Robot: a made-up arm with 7 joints.
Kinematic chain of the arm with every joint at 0, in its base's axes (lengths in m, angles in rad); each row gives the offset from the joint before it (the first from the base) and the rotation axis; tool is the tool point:
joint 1: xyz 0 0.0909 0 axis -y
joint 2: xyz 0 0.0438 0 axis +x
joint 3: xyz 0 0 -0.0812 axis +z
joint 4: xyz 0 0 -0.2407 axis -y
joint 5: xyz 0 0 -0.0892 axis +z
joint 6: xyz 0 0 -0.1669 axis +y
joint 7: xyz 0 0 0 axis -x
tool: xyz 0 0 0
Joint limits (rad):
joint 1: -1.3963..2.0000
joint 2: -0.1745..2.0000
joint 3: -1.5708..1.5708
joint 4: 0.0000..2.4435
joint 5: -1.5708..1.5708
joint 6: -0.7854..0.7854
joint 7: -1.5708..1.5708
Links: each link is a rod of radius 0.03 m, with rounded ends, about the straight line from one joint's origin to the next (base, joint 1, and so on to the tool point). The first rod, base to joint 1, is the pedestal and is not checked.
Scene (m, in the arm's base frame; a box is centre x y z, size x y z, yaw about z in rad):
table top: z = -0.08
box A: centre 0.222 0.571 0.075 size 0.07 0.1 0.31 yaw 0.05
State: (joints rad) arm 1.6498 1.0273 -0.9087 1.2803 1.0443 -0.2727 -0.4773
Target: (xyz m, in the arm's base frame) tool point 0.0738 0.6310 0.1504
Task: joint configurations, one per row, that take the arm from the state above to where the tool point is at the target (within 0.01 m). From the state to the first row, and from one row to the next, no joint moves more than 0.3 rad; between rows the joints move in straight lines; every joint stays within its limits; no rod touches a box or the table.
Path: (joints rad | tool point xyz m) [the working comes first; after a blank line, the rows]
Joints at the target: 1.7603 1.6606 -0.8252 0.8790 1.0443 -0.2727 -0.4773
Straight joint move there: touches box A.

1: 1.8249 1.2507 -0.8692 1.3998 1.0314 -0.0341 -0.7276 | 0.2475 0.4210 0.2326
2: 2.0000 1.4740 -0.8296 1.5194 1.0185 0.2046 -0.9780 | 0.1283 0.4500 0.2486
3: 1.9201 1.5362 -0.8281 1.3059 1.0271 0.0455 -0.8111 | 0.1264 0.5171 0.2239
4: 1.8402 1.5984 -0.8267 1.0925 1.0357 -0.1136 -0.6442 | 0.1085 0.5789 0.1897
5: 1.7603 1.6606 -0.8252 0.8790 1.0443 -0.2727 -0.4773 | 0.0738 0.6310 0.1504

